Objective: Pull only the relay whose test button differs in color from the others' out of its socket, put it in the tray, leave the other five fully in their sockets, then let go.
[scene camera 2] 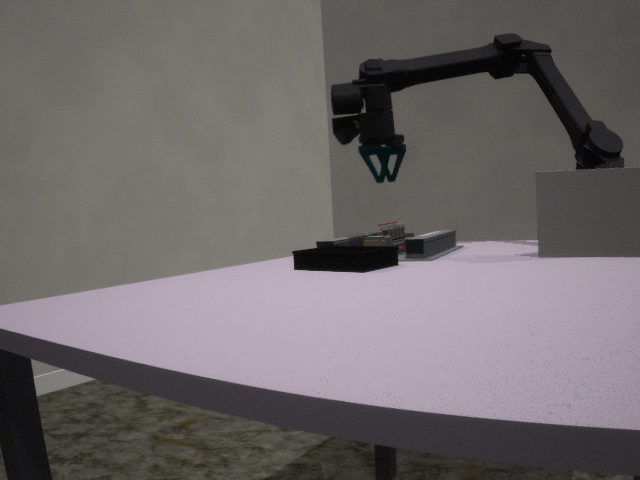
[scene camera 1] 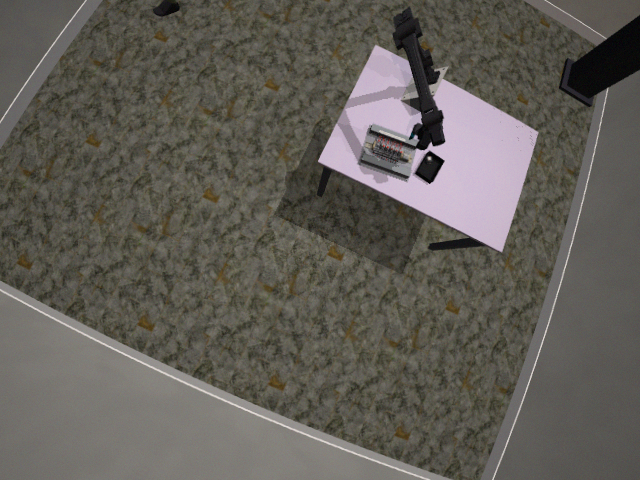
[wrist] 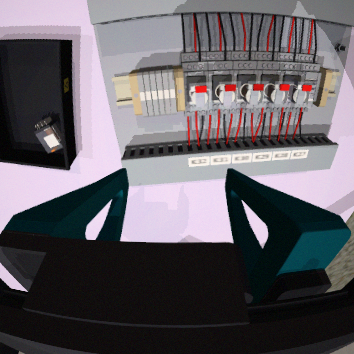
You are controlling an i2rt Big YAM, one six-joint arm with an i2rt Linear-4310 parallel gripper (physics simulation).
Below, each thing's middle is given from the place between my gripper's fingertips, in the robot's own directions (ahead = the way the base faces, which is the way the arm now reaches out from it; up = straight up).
My hand is 30 mm short of the relay panel [wrist: 124, 45], 80 mm to the left of it and 160 mm above it.
